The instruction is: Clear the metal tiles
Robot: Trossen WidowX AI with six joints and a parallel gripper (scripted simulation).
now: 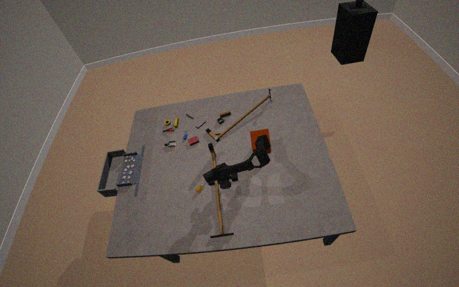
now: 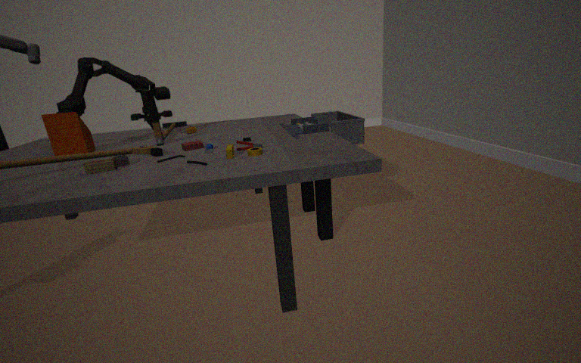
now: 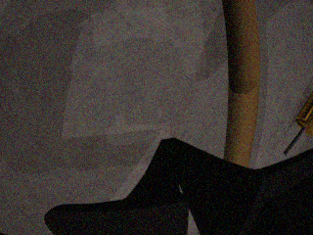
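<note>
Right now the long scraper is 60 mm ahead of my gripper tip, 30 mm to the left of it and 40 mm above it. From my gripper tip the other things lie so: blue piece 250 mm ahead, 510 mm to the right, 20 mm below; then yellow screwdriver 170 mm ahead, 10 mm to the right, 10 mm below; then red block 190 mm ahead, 430 mm to the right, 10 mm below.
</note>
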